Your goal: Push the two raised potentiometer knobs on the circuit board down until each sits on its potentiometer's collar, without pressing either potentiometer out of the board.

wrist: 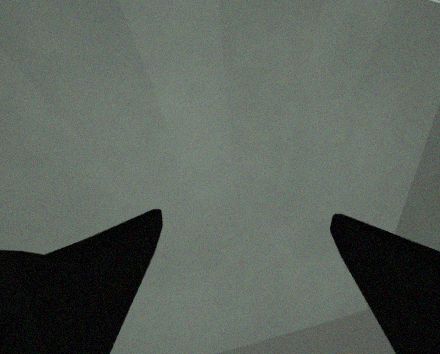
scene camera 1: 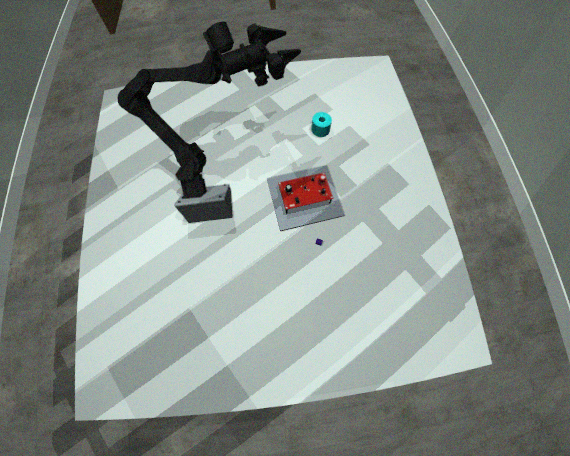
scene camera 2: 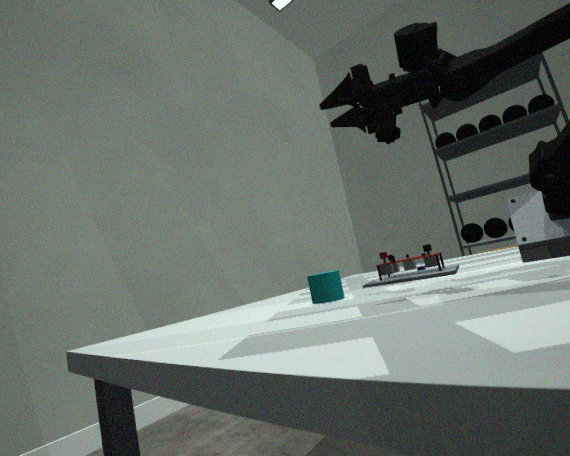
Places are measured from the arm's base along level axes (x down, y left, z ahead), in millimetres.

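Pixels of known places: gripper, fingertip midpoint: (wrist: 246, 219) (scene camera 1: 293, 41) (scene camera 2: 325, 116); arm's base, link origin: (scene camera 1: 194, 194) (scene camera 2: 567, 206).
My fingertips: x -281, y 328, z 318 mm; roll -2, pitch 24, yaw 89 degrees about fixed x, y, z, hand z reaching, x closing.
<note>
Ahead of a thing's pixels: the offset from my fingertips to its top centre. Level surfaces: height alone.
The red circuit board {dx +325 mm} (scene camera 1: 312, 198) (scene camera 2: 407, 259) stands on short legs on a grey base plate (scene camera 1: 300, 222) (scene camera 2: 420, 275). A dark knob {dx +297, dy -303, dz -21 mm} (scene camera 1: 288, 188) (scene camera 2: 427, 247) stands raised near one end of the board. A second knob, pale pink on top in scene camera 1 (scene camera 1: 322, 177) and red in scene camera 2 (scene camera 2: 383, 255), stands raised near the other end. Both show above the board on thin shafts. The gripper (scene camera 1: 293, 41) (scene camera 2: 326, 116) (wrist: 247, 216) is open and empty, high above the table and well away from the board, pointing roughly level. The board does not show in the wrist view.
A teal cylinder {dx +315, dy -19, dz +108 mm} (scene camera 1: 321, 127) (scene camera 2: 326, 287) with a hole in its top stands on the table {dx +375 mm} (scene camera 1: 350, 300) near the board. A small purple cube {dx +360, dy -467, dz +72 mm} (scene camera 1: 319, 242) lies on the board's other side. A shelf rack (scene camera 2: 480, 141) stands behind the arm in scene camera 2.
</note>
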